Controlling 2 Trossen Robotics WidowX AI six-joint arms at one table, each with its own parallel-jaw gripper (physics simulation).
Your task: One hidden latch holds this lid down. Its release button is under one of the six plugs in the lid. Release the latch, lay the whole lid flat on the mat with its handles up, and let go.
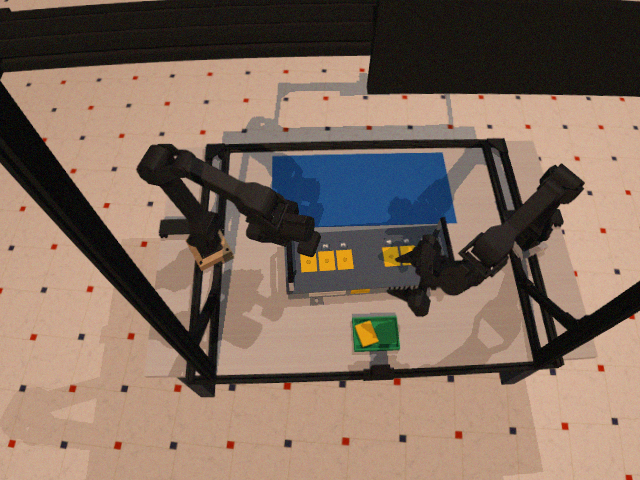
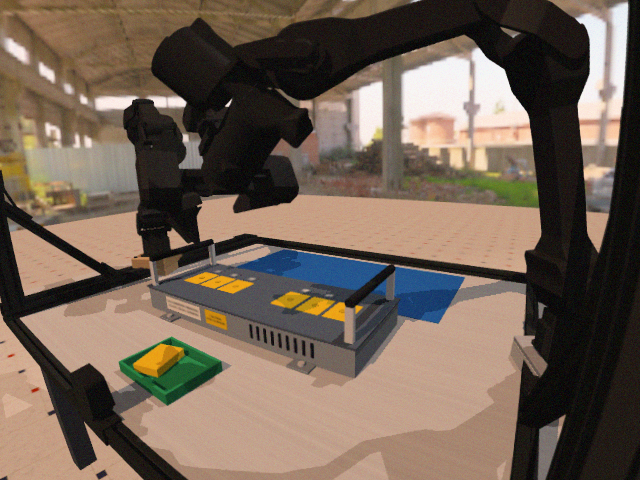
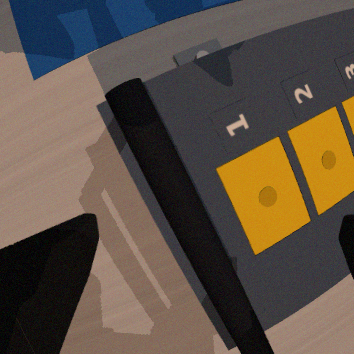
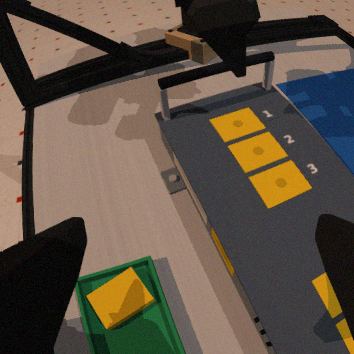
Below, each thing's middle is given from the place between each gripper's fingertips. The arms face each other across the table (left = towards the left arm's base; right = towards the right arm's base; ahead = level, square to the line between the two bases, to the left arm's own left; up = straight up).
Now: the green tray (image 2: 196, 367) 8 cm behind my right hand, 2 cm to the left of it and 21 cm below it. Also, from my right hand: blue mat (image 1: 337, 190): 39 cm ahead, 2 cm to the left, 21 cm below.
My left hand is 22 cm past the green tray, 21 cm to the left of it and 10 cm above it. The rest, counted from my left hand: blue mat (25 cm ahead, 21 cm to the right, 11 cm below).
